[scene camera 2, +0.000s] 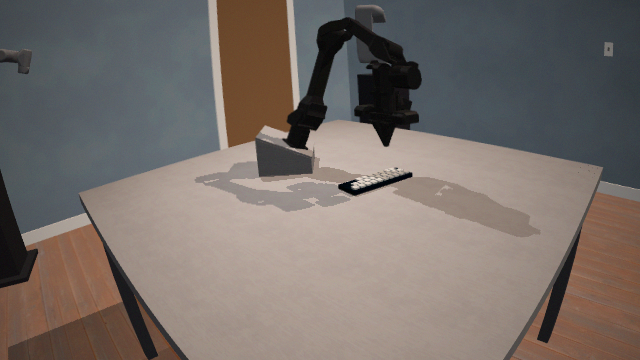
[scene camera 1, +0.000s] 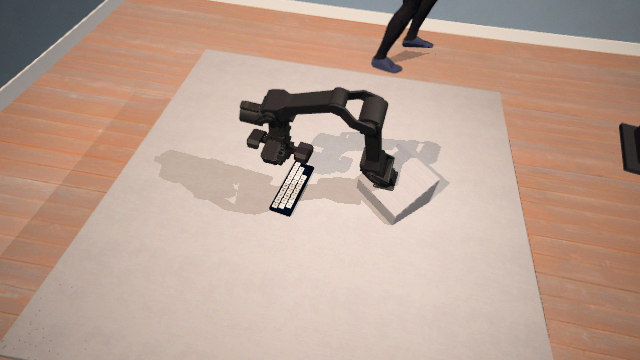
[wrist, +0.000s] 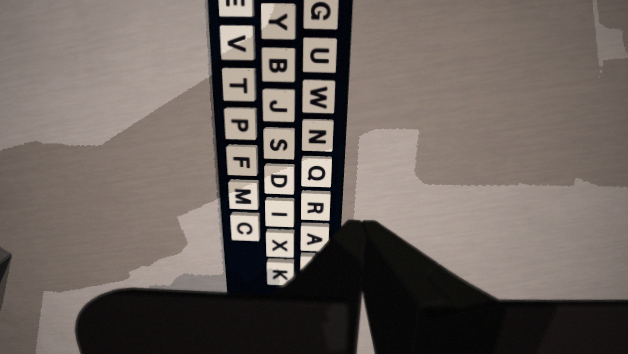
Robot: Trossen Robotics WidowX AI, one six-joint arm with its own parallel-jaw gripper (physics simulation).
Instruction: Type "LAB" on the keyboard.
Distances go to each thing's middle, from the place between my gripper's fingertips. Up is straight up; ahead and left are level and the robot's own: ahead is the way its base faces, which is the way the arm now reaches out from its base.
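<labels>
There is the keyboard (scene camera 1: 290,191), and it sits 10 cm below my hand. Counted from that same hand, the keyboard is also 4 cm behind and 1 cm to the right.
</labels>
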